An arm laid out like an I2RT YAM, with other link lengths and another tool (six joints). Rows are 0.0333 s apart.
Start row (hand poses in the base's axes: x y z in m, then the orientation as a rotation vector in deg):
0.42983 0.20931 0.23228 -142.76 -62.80 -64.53
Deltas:
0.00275 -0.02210 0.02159 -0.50 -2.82 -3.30
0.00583 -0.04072 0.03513 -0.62 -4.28 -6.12
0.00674 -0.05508 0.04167 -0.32 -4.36 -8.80
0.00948 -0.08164 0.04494 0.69 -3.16 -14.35
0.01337 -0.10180 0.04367 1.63 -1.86 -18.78
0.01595 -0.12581 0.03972 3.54 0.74 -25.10
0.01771 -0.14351 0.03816 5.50 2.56 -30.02
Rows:
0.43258 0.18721 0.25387 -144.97 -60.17 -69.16
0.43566 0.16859 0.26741 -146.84 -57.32 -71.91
0.43657 0.15423 0.27395 -148.66 -53.88 -72.78
0.43931 0.12767 0.27722 -152.34 -45.97 -72.65
0.44320 0.10751 0.27595 -155.02 -39.34 -71.98
0.44578 0.08350 0.27200 -158.12 -29.14 -69.90
0.44754 0.06580 0.27044 -159.64 -20.85 -68.53

